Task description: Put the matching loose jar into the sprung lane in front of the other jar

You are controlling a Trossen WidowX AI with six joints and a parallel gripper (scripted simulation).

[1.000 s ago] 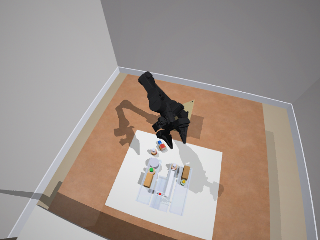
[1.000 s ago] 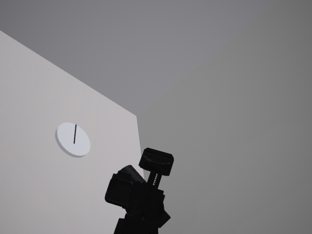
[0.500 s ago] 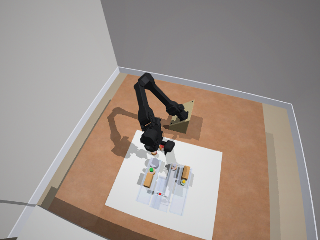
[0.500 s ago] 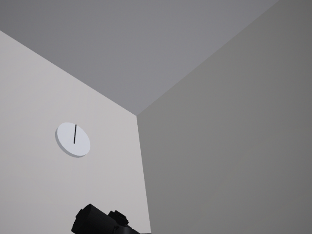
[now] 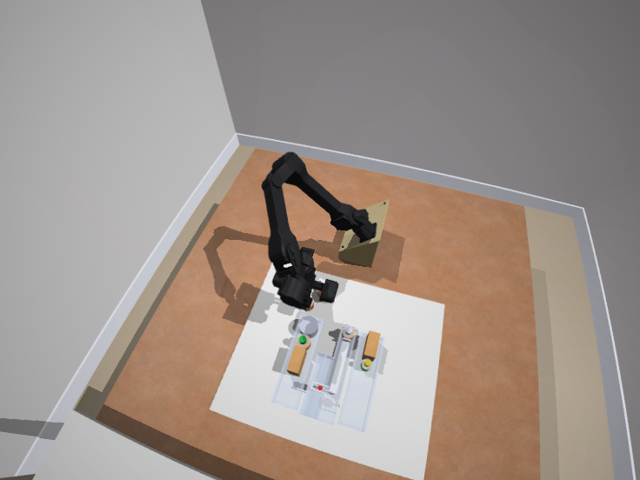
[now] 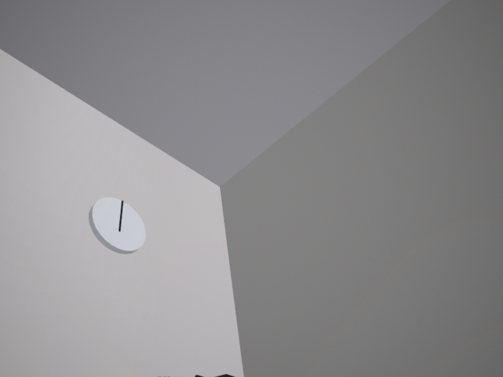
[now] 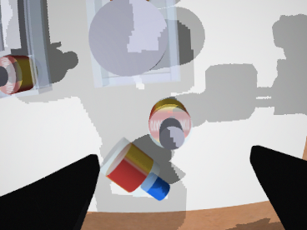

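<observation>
The grey disc is 80 mm ahead of my gripper tip, 70 mm below it and 20 mm to the left of it. From my gripper tip the other things lie so: clear lane fixture 220 mm ahead, 110 mm to the left, 80 mm below; then red mark 250 mm ahead, 90 mm to the left, 30 mm below.
</observation>
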